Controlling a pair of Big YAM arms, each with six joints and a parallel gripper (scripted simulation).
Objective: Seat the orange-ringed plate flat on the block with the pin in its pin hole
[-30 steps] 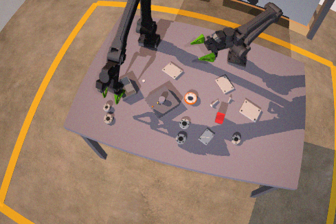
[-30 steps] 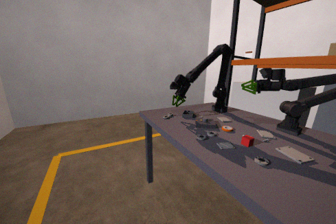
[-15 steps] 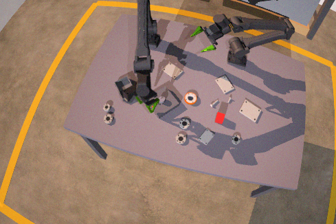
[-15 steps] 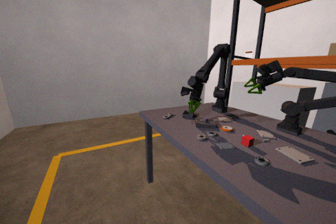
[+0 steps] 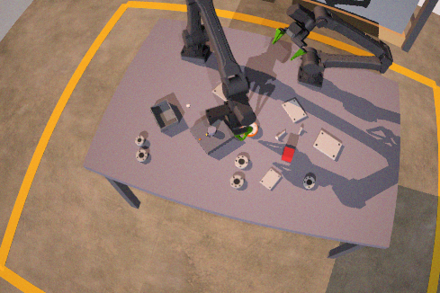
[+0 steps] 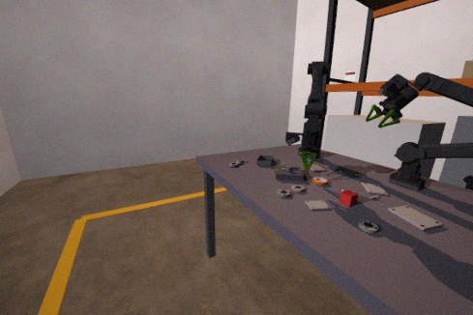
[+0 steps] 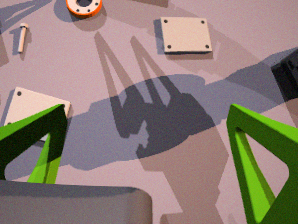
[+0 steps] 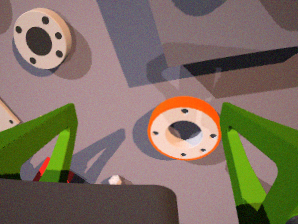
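The dark grey block is 12 cm to the right of my right hand, 5 cm below it and 3 cm ahead of it. Also, from my right hand: red cube (21 cm to the left, 5 cm below, 3 cm ahead); then bolt (16 cm to the left, 6 cm below, 5 cm behind); then nut (23 cm to the right, 10 cm behind, 7 cm below).
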